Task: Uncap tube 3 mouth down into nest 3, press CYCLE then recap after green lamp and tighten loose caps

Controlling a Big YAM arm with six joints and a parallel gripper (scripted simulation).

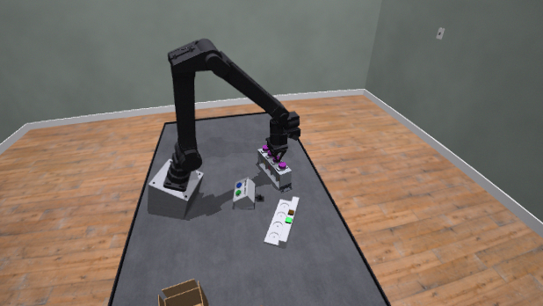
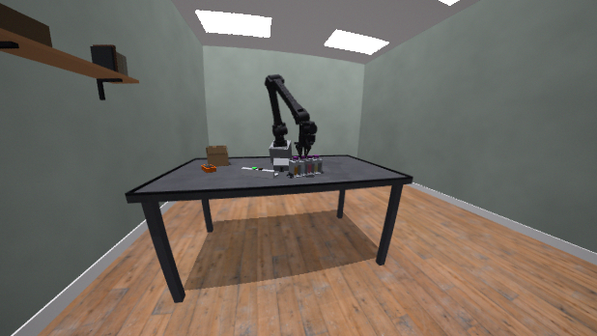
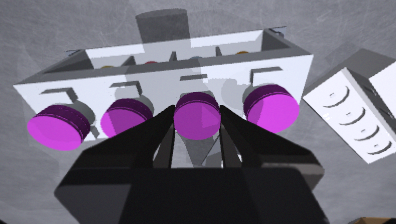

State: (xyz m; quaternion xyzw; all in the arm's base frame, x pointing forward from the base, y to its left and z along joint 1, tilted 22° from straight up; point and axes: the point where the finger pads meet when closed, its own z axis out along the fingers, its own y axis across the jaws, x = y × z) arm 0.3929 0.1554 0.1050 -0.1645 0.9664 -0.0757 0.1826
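My gripper is now right at the cap. From my hand the other things lie so: blue key: 170 mm behind, 110 mm to the right, 50 mm below; key housing: 160 mm behind, 130 mm to the right, 60 mm below; green key: 180 mm behind, 150 mm to the right, 50 mm below.
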